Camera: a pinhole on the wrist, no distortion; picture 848 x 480 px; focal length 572.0 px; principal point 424.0 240.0 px. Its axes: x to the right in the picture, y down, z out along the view. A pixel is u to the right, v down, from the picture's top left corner.
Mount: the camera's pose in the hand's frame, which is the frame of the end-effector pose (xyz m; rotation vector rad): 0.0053 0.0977 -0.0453 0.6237 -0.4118 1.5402
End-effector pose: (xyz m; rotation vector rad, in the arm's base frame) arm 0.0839 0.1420 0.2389 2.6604 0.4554 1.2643
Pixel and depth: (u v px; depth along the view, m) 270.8 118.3 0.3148
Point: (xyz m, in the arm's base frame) 0.2302 0.3245 0.1900
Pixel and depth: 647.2 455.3 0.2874
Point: 0.2503 0.1139 0.0310
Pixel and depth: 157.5 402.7 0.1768
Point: 0.0928 0.2080 0.1715
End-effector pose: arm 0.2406 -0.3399 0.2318 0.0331 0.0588 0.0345
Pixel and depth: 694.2 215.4 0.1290
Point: 0.2727 -0.2740 0.3245
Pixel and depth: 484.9 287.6 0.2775
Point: 0.2740 -0.3946 0.4211
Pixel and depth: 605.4 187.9 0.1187
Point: 0.2753 -0.2849 0.3011
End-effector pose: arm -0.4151 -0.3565 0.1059 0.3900 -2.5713 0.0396
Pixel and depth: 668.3 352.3 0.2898
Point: -0.5440 -0.3668 -0.1247
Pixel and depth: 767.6 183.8 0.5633
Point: -0.8380 -0.4307 -0.3319
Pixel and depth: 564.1 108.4 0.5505
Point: -0.7786 -0.5751 -0.1826
